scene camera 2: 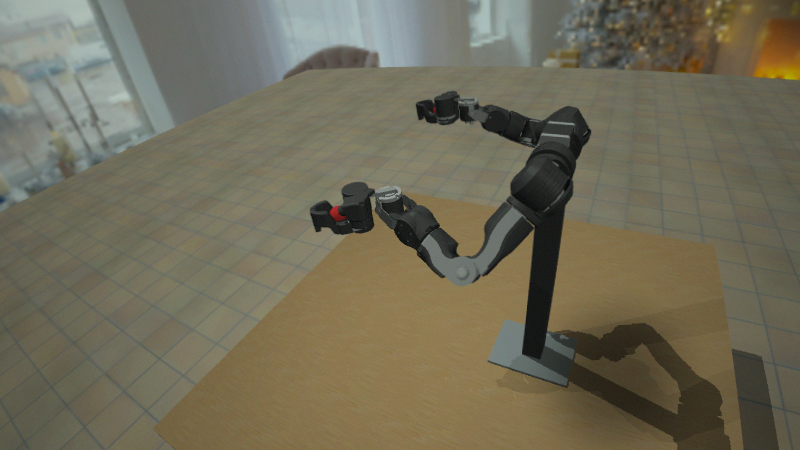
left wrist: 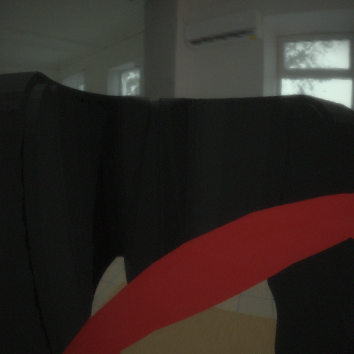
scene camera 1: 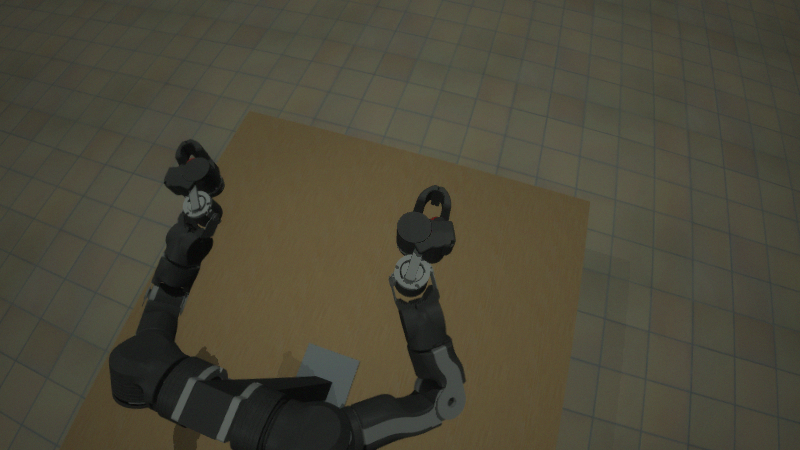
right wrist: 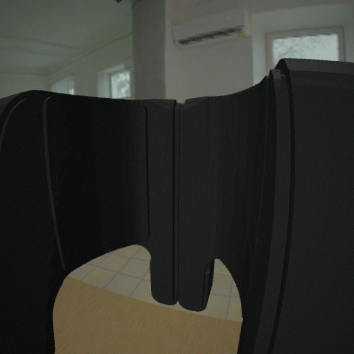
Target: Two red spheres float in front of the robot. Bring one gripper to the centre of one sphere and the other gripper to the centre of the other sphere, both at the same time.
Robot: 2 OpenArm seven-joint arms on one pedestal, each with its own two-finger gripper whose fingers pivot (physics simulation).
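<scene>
Visible with scene camera 1: my left gripper (scene camera 1: 192, 147), my right gripper (scene camera 1: 437, 193) and a grey base plate (scene camera 1: 339, 369). With scene camera 2: the left gripper (scene camera 2: 312, 220), the right gripper (scene camera 2: 418, 110) and the plate (scene camera 2: 554, 366). With the left wrist camera: a red sphere (left wrist: 273, 273).
</scene>
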